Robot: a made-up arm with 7 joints.
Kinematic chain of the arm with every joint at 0, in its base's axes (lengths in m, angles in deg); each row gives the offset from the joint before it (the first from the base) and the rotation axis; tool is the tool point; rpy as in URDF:
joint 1: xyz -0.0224 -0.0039 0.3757 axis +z
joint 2: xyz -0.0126 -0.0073 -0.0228 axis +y
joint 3: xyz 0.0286 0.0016 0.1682 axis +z
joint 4: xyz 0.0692 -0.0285 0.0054 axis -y
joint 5: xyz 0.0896 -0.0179 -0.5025 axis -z
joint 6: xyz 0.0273 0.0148 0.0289 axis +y
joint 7: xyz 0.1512 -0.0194 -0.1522 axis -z
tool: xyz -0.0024 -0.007 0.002 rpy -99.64 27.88 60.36
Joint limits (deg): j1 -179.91..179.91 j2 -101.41..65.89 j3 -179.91..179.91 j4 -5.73..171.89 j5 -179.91..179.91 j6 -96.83..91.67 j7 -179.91..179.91
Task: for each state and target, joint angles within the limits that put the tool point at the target. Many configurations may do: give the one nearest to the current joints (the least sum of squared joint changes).
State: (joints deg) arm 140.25 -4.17 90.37 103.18 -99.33 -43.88 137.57
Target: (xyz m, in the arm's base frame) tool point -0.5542 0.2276 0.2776
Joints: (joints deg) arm 100.92 18.13 40.97 77.49 -119.98 -36.21 137.46
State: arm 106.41 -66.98 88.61 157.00 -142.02 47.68 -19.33
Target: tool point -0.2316 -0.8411 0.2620
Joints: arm 105.12 -89.86 103.81 144.14 -141.79 29.22 -18.96
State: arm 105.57 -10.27 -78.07 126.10 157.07 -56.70 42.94
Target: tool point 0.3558 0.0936 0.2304
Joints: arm 109.37 -14.35 -87.48 64.92 165.11 -65.90 42.22
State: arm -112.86 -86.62 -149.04 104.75 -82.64 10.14 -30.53
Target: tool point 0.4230 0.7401 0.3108
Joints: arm -138.61 -67.92 -153.59 134.76 -74.27 20.13 -30.90
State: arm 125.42 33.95 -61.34 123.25 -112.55 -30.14 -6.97
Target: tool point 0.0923 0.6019 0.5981
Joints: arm 118.70 23.27 -70.06 122.14 -116.75 -45.47 -7.13
